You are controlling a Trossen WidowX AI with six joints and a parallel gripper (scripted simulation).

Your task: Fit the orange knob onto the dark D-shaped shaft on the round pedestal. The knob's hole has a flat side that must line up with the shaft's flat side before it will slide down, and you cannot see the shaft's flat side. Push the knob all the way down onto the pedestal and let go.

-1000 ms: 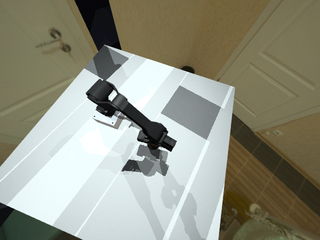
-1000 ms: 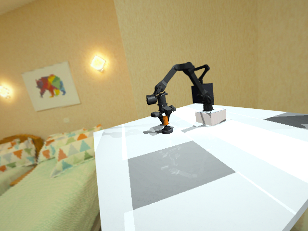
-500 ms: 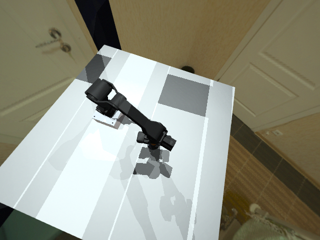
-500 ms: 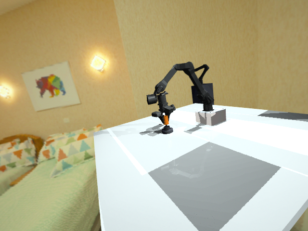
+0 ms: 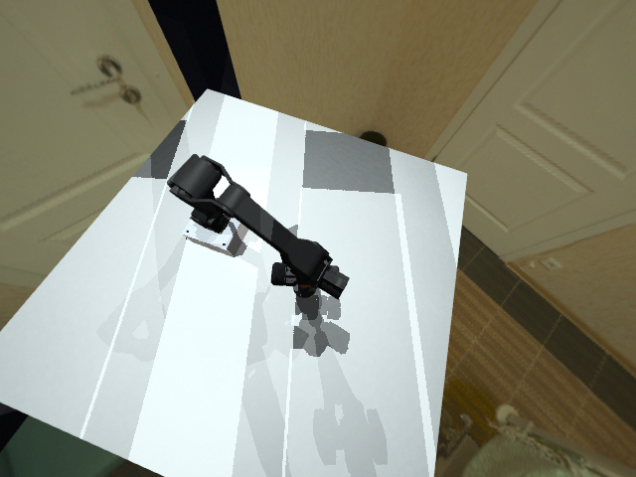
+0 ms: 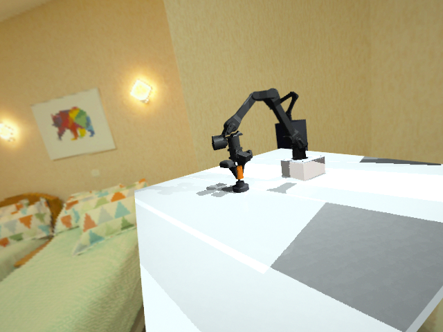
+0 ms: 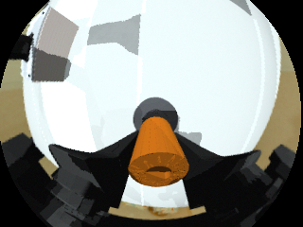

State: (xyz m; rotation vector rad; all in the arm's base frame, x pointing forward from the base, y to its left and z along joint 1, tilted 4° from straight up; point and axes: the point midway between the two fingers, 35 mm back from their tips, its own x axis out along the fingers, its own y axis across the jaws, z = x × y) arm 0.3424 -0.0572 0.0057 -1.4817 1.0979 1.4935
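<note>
The dark round pedestal is 40 mm below my gripper tip. The rest, counted from my gripper tip: orange knob 20 mm above.
</note>
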